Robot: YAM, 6 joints.
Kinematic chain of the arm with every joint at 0, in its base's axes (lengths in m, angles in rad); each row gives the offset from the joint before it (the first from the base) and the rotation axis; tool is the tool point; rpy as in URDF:
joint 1: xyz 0 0 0.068 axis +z
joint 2: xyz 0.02 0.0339 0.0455 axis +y
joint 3: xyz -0.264 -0.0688 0 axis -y
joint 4: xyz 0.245 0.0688 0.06 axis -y
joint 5: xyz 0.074 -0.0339 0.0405 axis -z
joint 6: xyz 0.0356 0 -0.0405 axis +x
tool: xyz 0 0 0 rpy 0 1.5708 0
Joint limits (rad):
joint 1: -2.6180..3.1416
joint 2: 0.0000..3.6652
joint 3: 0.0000..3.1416
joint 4: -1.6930..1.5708
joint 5: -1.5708..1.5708
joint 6: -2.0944..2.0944
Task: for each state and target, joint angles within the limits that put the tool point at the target. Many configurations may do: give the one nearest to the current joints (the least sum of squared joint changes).
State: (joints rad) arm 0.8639 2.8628 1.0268 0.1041 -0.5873 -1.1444
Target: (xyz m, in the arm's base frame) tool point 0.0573 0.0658 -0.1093
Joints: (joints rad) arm 0.6487 2.8435 0.5630 -0.0584 -0.5243 -1.1444
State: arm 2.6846 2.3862 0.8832 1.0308 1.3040 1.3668
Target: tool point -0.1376 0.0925 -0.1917
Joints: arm 2.7524 3.1555 0.7990 0.8936 1.2147 1.3668
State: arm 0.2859 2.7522 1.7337 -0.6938 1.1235 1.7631
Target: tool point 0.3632 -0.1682 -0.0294
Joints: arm -0.3522 2.6408 1.5786 -0.7881 1.1571 1.7631
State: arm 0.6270 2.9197 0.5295 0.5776 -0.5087 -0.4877
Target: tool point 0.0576 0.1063 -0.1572
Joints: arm 0.9144 2.9818 0.5947 0.5847 -0.5711 -0.4877
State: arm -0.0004 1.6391 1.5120 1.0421 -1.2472 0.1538
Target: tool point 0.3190 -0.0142 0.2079
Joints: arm -0.1534 1.6716 0.7072 0.9504 -1.3460 0.1538
